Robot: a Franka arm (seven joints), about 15 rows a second.
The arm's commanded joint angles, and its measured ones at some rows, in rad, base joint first. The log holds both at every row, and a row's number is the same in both.
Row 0, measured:
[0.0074, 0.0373, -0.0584, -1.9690, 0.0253, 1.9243, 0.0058]
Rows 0 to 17, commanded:
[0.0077, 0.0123, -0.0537, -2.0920, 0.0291, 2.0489, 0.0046]
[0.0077, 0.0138, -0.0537, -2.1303, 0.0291, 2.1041, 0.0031]
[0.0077, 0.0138, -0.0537, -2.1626, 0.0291, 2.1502, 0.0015]
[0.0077, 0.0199, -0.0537, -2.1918, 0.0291, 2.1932, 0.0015]
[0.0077, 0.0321, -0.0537, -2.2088, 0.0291, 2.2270, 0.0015]
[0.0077, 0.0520, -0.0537, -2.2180, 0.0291, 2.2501, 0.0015]
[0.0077, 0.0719, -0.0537, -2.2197, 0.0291, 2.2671, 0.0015]
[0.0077, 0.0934, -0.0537, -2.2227, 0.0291, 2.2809, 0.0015]
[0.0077, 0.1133, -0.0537, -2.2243, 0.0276, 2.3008, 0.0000]
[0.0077, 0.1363, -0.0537, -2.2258, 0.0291, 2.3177, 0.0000]
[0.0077, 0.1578, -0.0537, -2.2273, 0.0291, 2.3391, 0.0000]
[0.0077, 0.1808, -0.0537, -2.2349, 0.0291, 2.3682, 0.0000]
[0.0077, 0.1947, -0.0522, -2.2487, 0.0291, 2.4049, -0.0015]
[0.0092, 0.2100, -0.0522, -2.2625, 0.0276, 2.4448, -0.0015]
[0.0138, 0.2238, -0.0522, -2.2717, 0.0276, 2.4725, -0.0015]
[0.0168, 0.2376, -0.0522, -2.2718, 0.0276, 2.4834, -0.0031]
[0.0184, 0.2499, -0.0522, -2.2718, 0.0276, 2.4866, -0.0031]
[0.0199, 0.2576, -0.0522, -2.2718, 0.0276, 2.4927, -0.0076]
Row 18, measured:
[0.0136, 0.2585, -0.0528, -2.2524, 0.0247, 2.4699, 0.0030]
